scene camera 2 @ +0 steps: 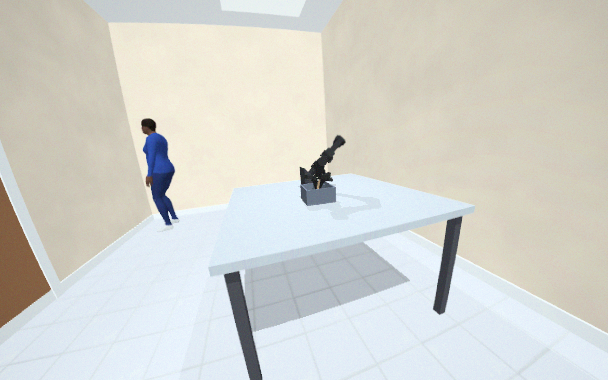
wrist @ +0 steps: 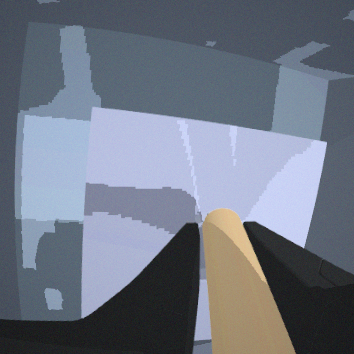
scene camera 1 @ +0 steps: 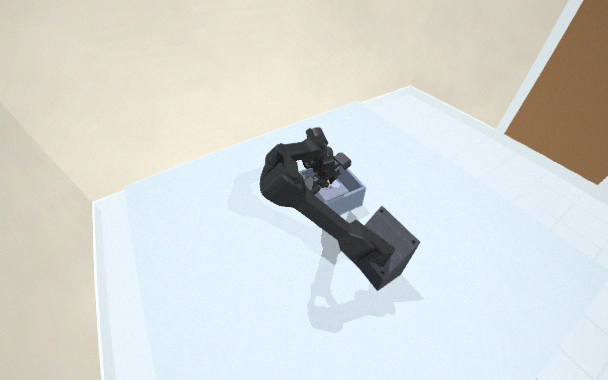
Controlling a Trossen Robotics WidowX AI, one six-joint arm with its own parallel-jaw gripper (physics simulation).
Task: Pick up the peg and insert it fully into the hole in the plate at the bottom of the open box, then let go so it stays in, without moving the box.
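Places are measured from the arm's base along level axes (x ahead, y down, z left), in metres.
Where they show: gripper, between the fingertips: [wrist: 219, 233] [scene camera 1: 328, 185]; arm's base, origin of its link: [scene camera 1: 379, 250].
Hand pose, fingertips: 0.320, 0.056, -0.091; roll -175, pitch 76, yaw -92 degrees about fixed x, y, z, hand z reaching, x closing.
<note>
Things, the pixels of their top centre, and the offset from my fingertips, as dx, dy, dz. Level surfaces: height alone.
- tan round peg, centre of its top: [scene camera 2: 318, 179] +0.001, -0.077, +0.009
- pale lilac plate, centre of its top: [wrist: 209, 250] [scene camera 1: 329, 187] -0.007, +0.002, +0.003
- open grey-blue box, centre of its top: [wrist: 258, 314] [scene camera 1: 329, 180] [scene camera 2: 316, 185] -0.007, -0.035, +0.003
- pale table, height of its surface: dy +0.063
My gripper [scene camera 1: 325, 184] [scene camera 2: 318, 182] [wrist: 219, 233] is shut on the tan round peg [scene camera 2: 318, 185] [wrist: 240, 285]. The peg lies between both fingers, and its end sits at about the fingertips in the wrist view. The pale lilac plate [scene camera 1: 335, 192] [wrist: 135, 150] lies on the floor of the open grey-blue box [scene camera 1: 354, 198] [scene camera 2: 321, 195] [wrist: 150, 65]. The gripper reaches into the box, with the peg's end over the plate. The hole does not show; the peg and fingers cover that part of the plate. Whether the peg's end touches the plate or hole cannot be told.
The box walls surround the fingers. The arm's dark base [scene camera 1: 395, 240] stands near the box on the pale table [scene camera 1: 225, 300] [scene camera 2: 280, 225]. A person in blue [scene camera 2: 159, 160] stands on the floor beyond the table.
</note>
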